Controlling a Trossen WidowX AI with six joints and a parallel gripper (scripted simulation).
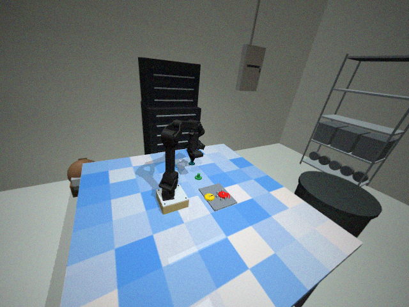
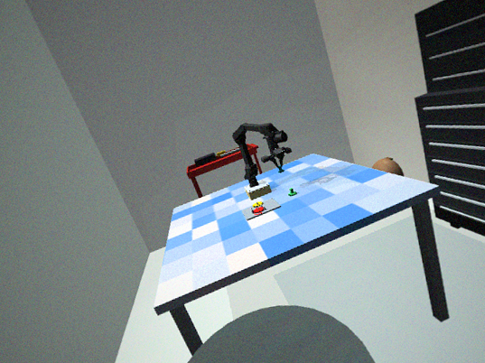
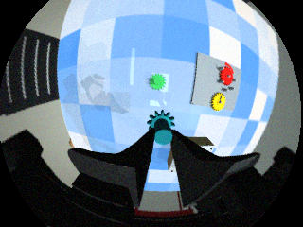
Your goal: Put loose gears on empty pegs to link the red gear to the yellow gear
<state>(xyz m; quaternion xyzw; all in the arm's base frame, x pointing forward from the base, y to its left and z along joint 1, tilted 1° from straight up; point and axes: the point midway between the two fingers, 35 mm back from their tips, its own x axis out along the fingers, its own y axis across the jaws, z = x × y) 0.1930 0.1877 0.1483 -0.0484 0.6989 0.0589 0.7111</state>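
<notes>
The yellow gear is 210 mm to the right of my gripper tip, 150 mm below it and 60 mm ahead of it. Round my gripper tip: red gear: 210 mm to the right, 160 mm ahead, 150 mm below; then teal gear: 10 mm below; then green gear: 150 mm below, 70 mm ahead, 20 mm to the left.
</notes>
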